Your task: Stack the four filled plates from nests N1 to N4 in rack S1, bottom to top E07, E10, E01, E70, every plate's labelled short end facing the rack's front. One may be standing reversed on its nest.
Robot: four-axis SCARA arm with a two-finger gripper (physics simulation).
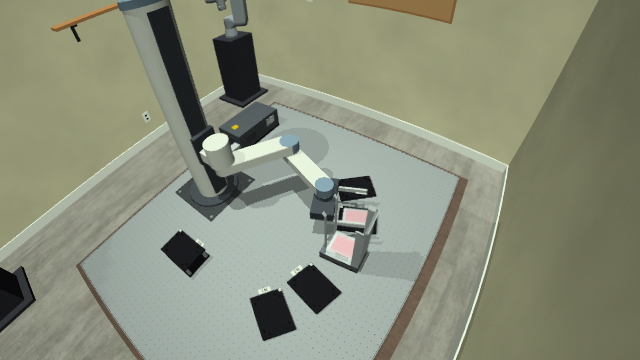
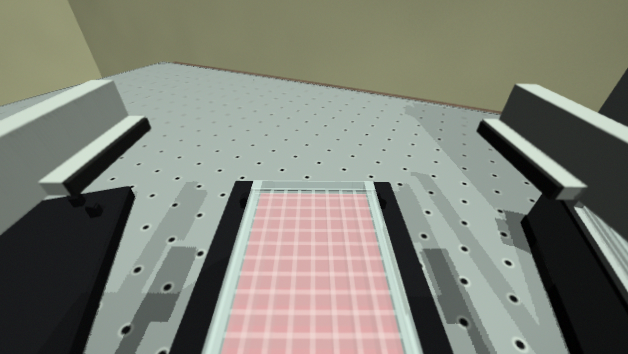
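Seen in the pictures: gripper, fingertip midpoint: (image 1: 365, 207) (image 2: 314, 105); arm's base at its link origin: (image 1: 214, 187).
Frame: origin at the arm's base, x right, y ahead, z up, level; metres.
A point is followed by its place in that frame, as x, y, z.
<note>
A clear plate with pink wells (image 1: 356, 216) {-0.216, 0.665, 0.035} (image 2: 312, 270) {-0.212, 0.667, 0.038} lies on a black nest (image 1: 374, 229) {-0.206, 0.757, 0.025} (image 2: 420, 300) {-0.161, 0.682, 0.025} beside rack S1. Its label is not visible. My gripper (image 1: 371, 215) {-0.225, 0.695, 0.108} (image 2: 314, 105) {-0.225, 0.695, 0.108} is open and empty, one finger to each side of this plate and above its level. Rack S1 (image 1: 361, 250) {-0.008, 0.787, 0.193} (image 2: 555, 280) {-0.094, 0.727, 0.022} has a black base and grey uprights. Pink-filled plates (image 1: 343, 245) (image 2: 607, 245) stand in it; their number and labels cannot be read. Two bare nests (image 1: 272, 316) {0.304, 0.638, 0.025} (image 1: 314, 289) {0.137, 0.698, 0.025} lie left of the rack, and another bare nest (image 1: 357, 187) {-0.366, 0.587, 0.023} (image 2: 65, 260) {-0.343, 0.620, 0.025} lies beyond the loaded one.
A black block-like stand (image 1: 184, 252) {0.335, 0.213, 0.073} with a white tag is at the left of the perforated mat (image 1: 225, 300) {0.364, 0.457, 0.013}. A dark grey controller box (image 1: 250, 122) {-0.375, -0.075, 0.128} is behind the arm's column (image 1: 172, 100) {0.049, 0.057, 0.548}. The rack's uprights rise close beside the loaded nest.
</note>
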